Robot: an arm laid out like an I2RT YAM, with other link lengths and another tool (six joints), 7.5 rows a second.
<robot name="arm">
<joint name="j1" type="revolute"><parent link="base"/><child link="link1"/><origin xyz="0.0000 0.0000 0.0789"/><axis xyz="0 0 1"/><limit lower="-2.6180" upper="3.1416"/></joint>
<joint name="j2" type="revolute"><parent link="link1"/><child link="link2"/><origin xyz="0.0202 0.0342 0.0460"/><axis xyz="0 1 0"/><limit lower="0.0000" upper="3.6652"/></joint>
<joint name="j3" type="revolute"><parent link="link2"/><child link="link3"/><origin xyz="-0.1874 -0.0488 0.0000"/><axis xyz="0 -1 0"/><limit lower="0.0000" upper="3.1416"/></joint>
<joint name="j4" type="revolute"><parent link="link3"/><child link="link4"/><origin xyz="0.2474 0.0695 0.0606"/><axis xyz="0 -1 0"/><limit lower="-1.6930" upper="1.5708"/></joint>
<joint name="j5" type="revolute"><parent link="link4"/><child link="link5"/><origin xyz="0.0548 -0.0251 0.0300"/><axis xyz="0 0 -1"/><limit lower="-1.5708" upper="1.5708"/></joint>
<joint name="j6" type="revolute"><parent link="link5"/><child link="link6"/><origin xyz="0.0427 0.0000 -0.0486"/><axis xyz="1 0 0"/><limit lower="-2.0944" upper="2.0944"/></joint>
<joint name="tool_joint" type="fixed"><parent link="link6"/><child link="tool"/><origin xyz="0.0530 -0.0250 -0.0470" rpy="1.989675 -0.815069 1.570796"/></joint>
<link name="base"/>
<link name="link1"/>
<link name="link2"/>
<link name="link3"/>
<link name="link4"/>
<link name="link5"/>
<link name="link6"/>
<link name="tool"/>
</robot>
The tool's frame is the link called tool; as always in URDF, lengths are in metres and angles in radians.
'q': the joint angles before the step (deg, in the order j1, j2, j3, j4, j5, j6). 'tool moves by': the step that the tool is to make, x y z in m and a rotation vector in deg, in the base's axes. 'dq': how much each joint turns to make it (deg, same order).
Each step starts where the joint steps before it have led.
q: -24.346, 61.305, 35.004, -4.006, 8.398, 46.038
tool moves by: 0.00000, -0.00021, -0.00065, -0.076, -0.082, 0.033
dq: -0.044, -0.003, -0.194, 0.307, -0.049, -0.070
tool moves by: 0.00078, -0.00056, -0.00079, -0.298, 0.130, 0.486
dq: -0.042, 0.421, 0.076, 0.428, -0.293, -0.552
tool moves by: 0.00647, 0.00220, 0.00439, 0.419, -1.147, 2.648
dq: 0.149, 0.989, 1.288, 0.632, -2.595, -0.497
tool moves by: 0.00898, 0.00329, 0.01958, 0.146, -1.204, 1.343
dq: 1.079, 0.689, 4.514, -2.819, -0.528, 0.418
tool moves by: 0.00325, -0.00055, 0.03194, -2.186, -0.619, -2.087
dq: 1.458, -0.809, 6.146, -5.553, 3.968, 0.053
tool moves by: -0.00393, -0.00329, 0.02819, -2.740, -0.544, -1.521
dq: 0.209, -1.841, 4.459, -4.540, 2.581, -1.377
